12 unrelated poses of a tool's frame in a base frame.
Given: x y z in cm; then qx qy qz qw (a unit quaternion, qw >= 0).
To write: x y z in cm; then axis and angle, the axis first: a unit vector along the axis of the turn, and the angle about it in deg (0 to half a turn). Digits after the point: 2 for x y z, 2 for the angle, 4 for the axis.
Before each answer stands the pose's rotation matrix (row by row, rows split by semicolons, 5 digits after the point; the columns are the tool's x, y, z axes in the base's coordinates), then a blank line. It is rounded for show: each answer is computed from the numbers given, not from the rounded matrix.
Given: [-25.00, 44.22, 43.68, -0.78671, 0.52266, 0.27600, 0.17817]
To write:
0.30131 -0.92071 -0.24802; -0.72401 -0.39017 0.56884; -0.62050 0.00817 -0.78416

[-25.00, 44.22, 43.68, -0.7995, 0.5312, 0.2805, 159.47]
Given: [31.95, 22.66, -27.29, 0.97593, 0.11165, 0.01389, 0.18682]
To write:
0.97468 0.21274 0.06883; 0.22312 -0.90527 -0.36154; -0.01461 0.36775 -0.92981

[31.95, 22.66, -27.29, 0.9934, 0.1137, 0.0141, 158.47]
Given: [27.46, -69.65, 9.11, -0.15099, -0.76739, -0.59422, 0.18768]
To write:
-0.88396 0.45478 -0.10860; 0.00869 0.24821 0.96867; 0.46749 0.85532 -0.22336

[27.46, -69.65, 9.11, -0.1537, -0.7813, -0.6050, 158.37]
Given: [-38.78, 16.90, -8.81, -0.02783, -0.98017, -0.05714, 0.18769]
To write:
-0.92800 0.07601 -0.36476; 0.03311 0.99192 0.12246; 0.37112 0.10157 -0.92301

[-38.78, 16.90, -8.81, -0.0283, -0.9979, -0.0582, 158.36]
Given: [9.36, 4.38, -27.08, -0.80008, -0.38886, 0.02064, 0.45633]
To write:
0.69672 0.60340 -0.38792; 0.64107 -0.28110 0.71415; 0.32187 -0.74625 -0.58268

[9.36, 4.38, -27.08, -0.8992, -0.4370, 0.0232, 125.70]
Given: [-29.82, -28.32, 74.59, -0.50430, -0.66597, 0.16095, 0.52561]
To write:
0.06116 0.50250 -0.86241; 0.84089 0.43956 0.31575; 0.53774 -0.74450 -0.39566

[-29.82, -28.32, 74.59, -0.5928, -0.7828, 0.1892, 116.58]
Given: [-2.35, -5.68, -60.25, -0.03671, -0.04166, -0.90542, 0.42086]
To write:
-0.64306 0.76518 0.03141; -0.75906 -0.64228 0.10634; 0.10154 0.04454 0.99383

[-2.35, -5.68, -60.25, -0.0405, -0.0459, -0.9981, 130.22]
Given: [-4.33, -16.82, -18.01, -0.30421, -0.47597, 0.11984, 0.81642]
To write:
0.51818 0.09391 -0.85010; 0.48527 0.78619 0.38265; 0.70427 -0.61081 0.36181

[-4.33, -16.82, -18.01, -0.5268, -0.8243, 0.2075, 70.54]
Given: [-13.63, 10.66, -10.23, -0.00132, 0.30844, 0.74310, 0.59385]
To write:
-0.29468 -0.88340 0.36438; 0.88177 -0.10441 0.45997; -0.36830 0.45684 0.80972

[-13.63, 10.66, -10.23, -0.0016, 0.3834, 0.9236, 107.14]
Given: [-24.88, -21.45, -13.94, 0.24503, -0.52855, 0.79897, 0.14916]
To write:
-0.83542 -0.49737 0.23386; -0.02067 -0.39678 -0.91768; 0.54922 -0.77149 0.32119

[-24.88, -21.45, -13.94, 0.2478, -0.5345, 0.8080, 162.84]
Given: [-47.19, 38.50, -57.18, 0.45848, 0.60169, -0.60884, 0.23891]
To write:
-0.46544 0.84264 -0.27078; 0.26081 -0.16178 -0.95174; -0.84578 -0.51360 -0.14447

[-47.19, 38.50, -57.18, 0.4722, 0.6196, -0.6270, 152.36]
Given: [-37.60, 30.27, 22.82, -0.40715, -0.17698, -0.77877, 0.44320]
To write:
-0.27561 0.83441 0.47728; -0.54619 -0.54450 0.63655; 0.79103 -0.08524 0.60581

[-37.60, 30.27, 22.82, -0.4542, -0.1974, -0.8688, 127.38]
